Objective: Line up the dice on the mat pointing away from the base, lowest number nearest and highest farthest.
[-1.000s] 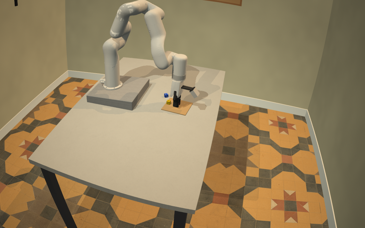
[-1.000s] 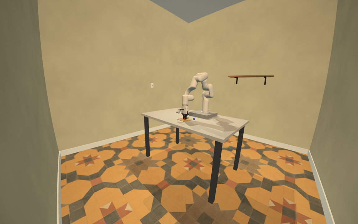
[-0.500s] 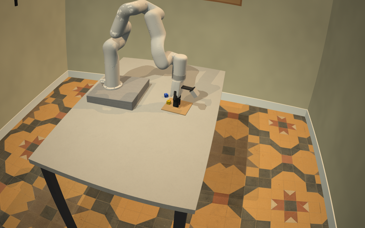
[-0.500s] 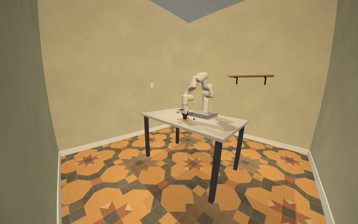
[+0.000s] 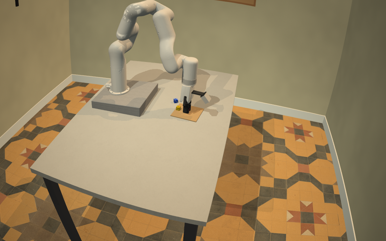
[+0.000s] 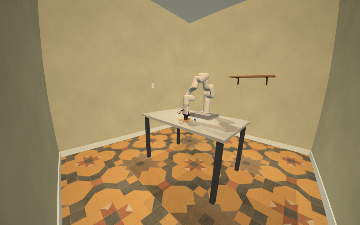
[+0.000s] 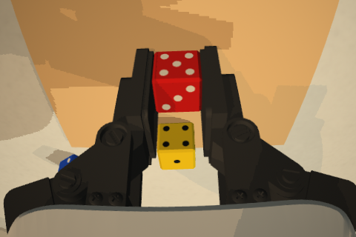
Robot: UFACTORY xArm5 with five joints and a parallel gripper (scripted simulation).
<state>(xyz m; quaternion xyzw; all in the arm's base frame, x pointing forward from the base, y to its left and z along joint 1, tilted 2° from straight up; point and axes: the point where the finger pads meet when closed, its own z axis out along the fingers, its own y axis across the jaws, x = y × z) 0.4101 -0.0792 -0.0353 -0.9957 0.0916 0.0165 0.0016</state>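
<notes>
My gripper is now 20 mm above the mat. From my hand the other things lie so: red die (10 mm below); blue die (90 mm to the left, 70 mm behind, 20 mm below); yellow die (50 mm behind, 10 mm to the left, 10 mm below).
</notes>
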